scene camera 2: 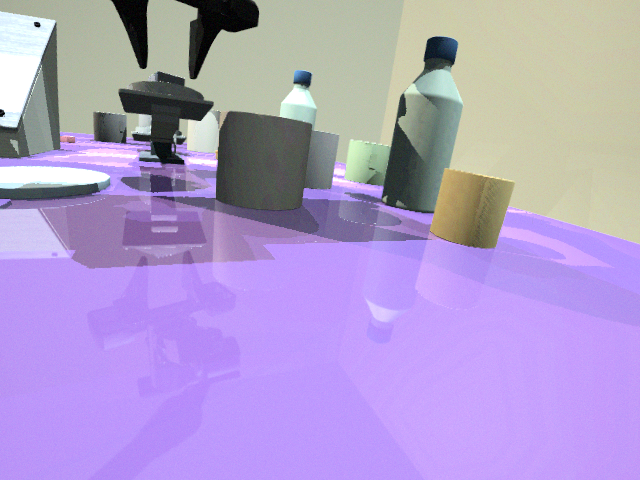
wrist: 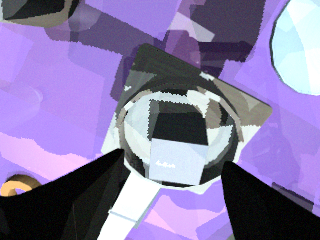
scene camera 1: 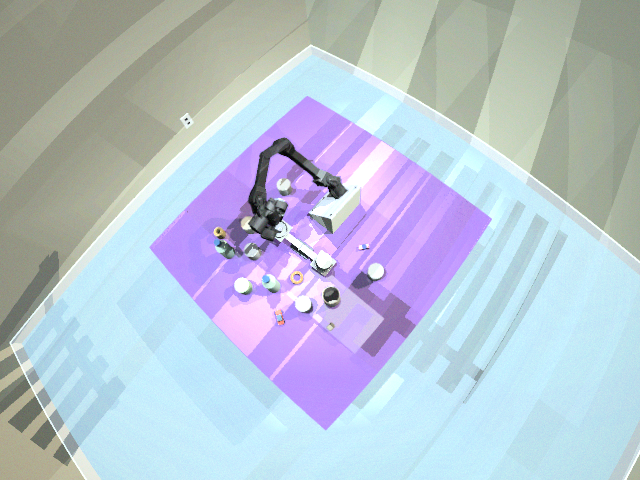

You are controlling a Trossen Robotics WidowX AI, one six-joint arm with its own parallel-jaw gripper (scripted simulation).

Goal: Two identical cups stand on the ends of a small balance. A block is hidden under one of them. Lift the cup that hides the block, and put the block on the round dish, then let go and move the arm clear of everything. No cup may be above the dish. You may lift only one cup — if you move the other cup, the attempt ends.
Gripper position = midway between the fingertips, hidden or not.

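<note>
You've got my gripper (scene camera 2: 169,73) (wrist: 173,162) here, and then I can see a cup (scene camera 2: 108,127), another cup (scene camera 2: 323,147) and a pale block (wrist: 179,145).
</note>
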